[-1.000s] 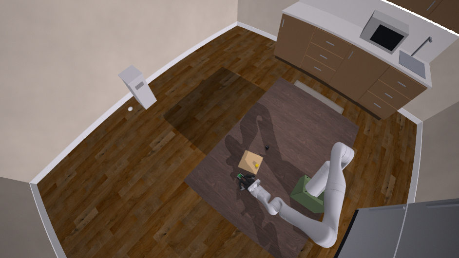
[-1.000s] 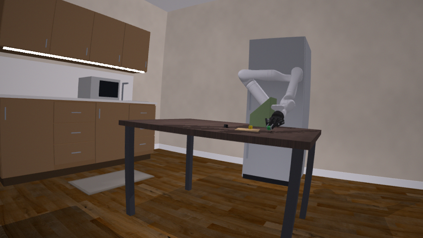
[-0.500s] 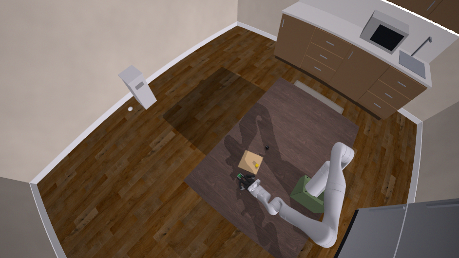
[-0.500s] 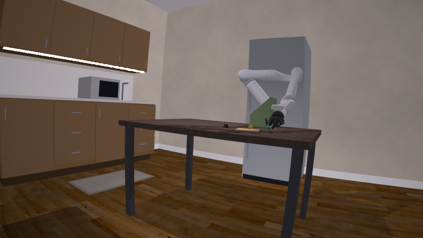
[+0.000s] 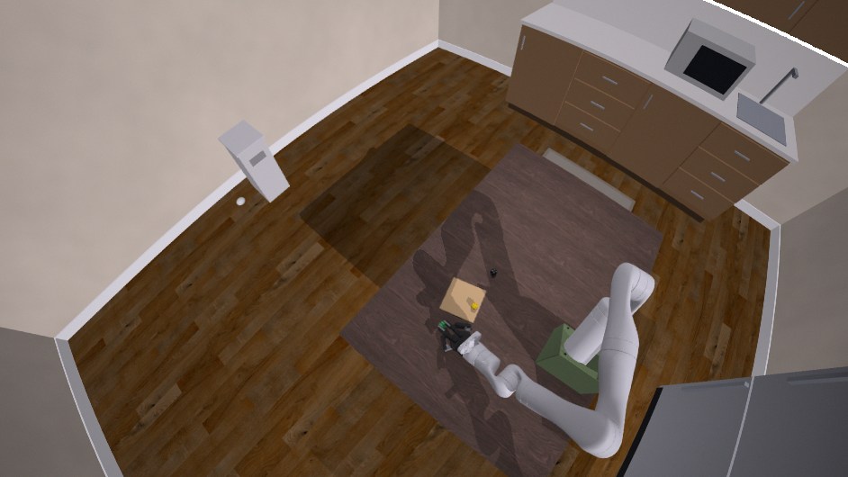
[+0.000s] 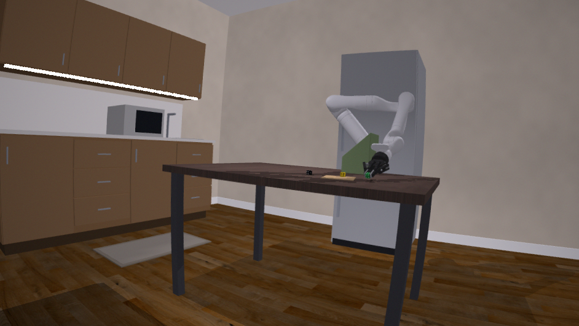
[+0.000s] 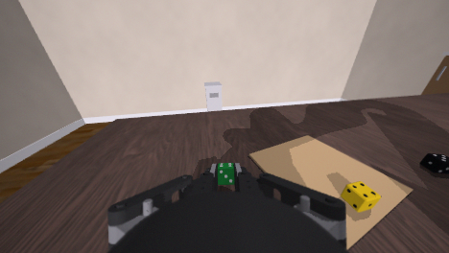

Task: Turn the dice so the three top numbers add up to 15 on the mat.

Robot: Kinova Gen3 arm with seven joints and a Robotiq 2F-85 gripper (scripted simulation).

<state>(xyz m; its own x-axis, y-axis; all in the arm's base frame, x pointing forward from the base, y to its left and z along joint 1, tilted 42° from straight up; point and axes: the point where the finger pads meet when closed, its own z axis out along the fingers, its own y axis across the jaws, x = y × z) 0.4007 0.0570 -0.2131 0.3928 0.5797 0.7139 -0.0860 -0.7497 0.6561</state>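
The tan mat lies 2 cm ahead of my hand, 13 cm to the right of it and 3 cm below it. Also, from my hand: black die 30 cm to the right, 2 cm below; then yellow die 3 cm behind, 14 cm to the right, 2 cm below; then green die 1 cm ahead, 1 cm below.
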